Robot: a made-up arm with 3 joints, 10 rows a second.
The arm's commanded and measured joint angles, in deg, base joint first. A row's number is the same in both.
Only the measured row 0 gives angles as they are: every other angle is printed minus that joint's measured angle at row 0.
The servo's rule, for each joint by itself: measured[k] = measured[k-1] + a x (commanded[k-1-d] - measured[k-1]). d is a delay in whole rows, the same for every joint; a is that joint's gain. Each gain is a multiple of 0.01, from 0.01 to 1. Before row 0 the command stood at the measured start. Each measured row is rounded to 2 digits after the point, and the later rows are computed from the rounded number. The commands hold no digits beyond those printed.
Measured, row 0:
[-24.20 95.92 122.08]
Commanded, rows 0 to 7:
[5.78 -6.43 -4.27]
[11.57 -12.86 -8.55]
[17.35 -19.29 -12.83]
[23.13 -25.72 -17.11]
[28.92 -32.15 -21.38]
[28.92 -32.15 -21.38]
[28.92 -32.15 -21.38]
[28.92 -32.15 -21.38]
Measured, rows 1 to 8:
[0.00 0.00 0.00]
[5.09 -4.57 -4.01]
[10.79 -10.46 -8.28]
[16.56 -16.73 -12.56]
[22.34 -23.11 -16.84]
[28.13 -29.53 -21.11]
[28.83 -31.39 -21.36]
[28.91 -31.93 -21.38]
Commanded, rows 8 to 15:
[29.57 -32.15 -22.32]
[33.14 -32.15 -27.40]
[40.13 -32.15 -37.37]
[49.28 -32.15 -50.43]
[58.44 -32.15 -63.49]
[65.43 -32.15 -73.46]
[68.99 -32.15 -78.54]
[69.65 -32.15 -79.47]
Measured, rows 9 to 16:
[28.92 -32.09 -21.38]
[29.49 -32.13 -22.26]
[32.70 -32.14 -27.09]
[39.24 -32.15 -36.75]
[48.08 -32.15 -49.61]
[57.20 -32.15 -62.66]
[64.44 -32.15 -72.81]
[68.44 -32.15 -78.20]

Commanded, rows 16 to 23:
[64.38 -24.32 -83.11]
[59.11 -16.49 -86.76]
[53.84 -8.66 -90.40]
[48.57 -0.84 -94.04]
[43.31 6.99 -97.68]
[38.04 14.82 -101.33]
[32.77 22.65 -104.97]
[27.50 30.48 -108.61]
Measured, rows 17 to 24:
[69.50 -32.15 -79.39]
[64.99 -26.59 -82.89]
[59.82 -19.42 -86.53]
[54.56 -11.78 -90.17]
[49.29 -4.01 -93.81]
[44.03 3.80 -97.45]
[38.76 11.62 -101.10]
[33.49 19.45 -104.74]

